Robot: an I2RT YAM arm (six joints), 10 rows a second.
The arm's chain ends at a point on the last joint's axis. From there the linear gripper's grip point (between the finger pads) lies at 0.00 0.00 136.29 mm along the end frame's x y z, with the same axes.
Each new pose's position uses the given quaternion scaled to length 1; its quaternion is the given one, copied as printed.
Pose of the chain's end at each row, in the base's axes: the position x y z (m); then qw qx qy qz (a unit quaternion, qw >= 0):
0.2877 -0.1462 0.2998 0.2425 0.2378 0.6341 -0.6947
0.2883 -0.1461 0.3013 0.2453 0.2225 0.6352 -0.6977
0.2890 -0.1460 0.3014 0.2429 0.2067 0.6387 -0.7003
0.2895 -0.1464 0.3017 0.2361 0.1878 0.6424 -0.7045
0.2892 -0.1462 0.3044 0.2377 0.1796 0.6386 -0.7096
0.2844 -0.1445 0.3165 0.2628 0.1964 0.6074 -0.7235
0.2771 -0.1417 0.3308 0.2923 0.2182 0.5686 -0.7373
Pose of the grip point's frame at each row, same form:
0.2846 -0.2820 0.3111 0.2425 0.2378 0.6341 -0.6947
0.2885 -0.2818 0.3141 0.2453 0.2225 0.6352 -0.6977
0.2918 -0.2816 0.3149 0.2429 0.2067 0.6387 -0.7003
0.2948 -0.2818 0.3159 0.2361 0.1878 0.6424 -0.7045
0.2958 -0.2813 0.3207 0.2377 0.1796 0.6386 -0.7096
0.2892 -0.2784 0.3417 0.2628 0.1964 0.6074 -0.7235
0.2786 -0.2734 0.3660 0.2923 0.2182 0.5686 -0.7373

